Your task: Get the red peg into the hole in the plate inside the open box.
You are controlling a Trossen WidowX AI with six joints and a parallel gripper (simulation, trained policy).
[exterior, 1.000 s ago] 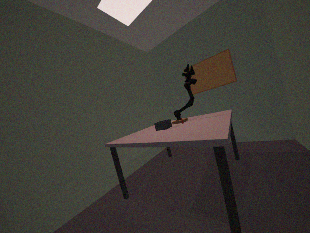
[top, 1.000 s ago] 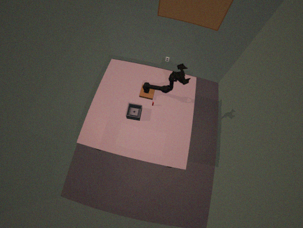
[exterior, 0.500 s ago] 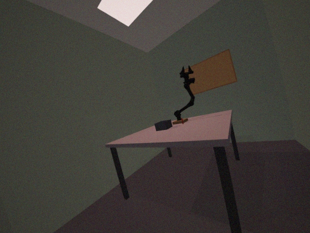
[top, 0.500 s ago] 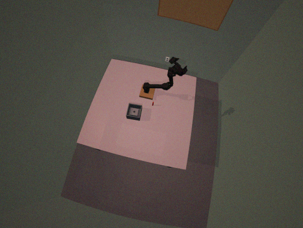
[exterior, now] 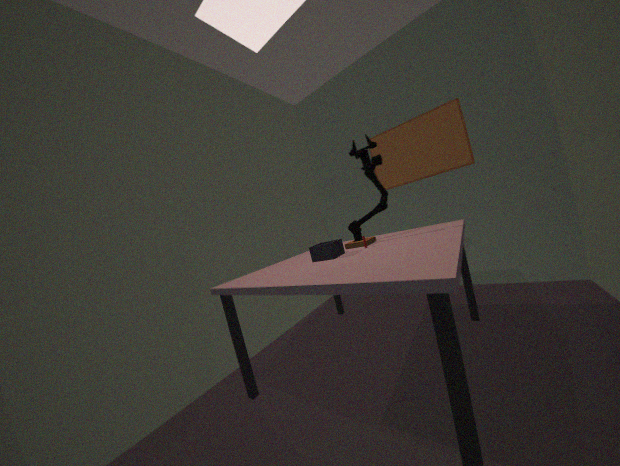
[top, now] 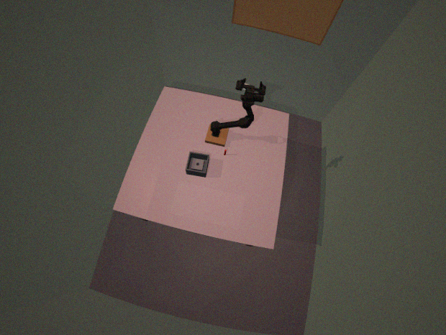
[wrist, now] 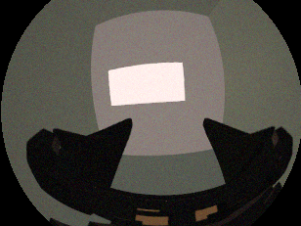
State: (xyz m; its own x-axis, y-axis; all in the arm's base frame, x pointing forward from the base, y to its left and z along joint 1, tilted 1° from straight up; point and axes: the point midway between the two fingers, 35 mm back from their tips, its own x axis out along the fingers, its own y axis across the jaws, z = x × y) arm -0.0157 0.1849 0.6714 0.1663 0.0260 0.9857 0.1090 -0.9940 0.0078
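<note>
Now: the red peg 160 mm ahead of my gripper tip, 70 mm to the right of it and 700 mm below it. Also, from my gripper tip: dark box (340 mm ahead, 250 mm to the right, 710 mm below); then grey plate (340 mm ahead, 250 mm to the right, 690 mm below).
</note>
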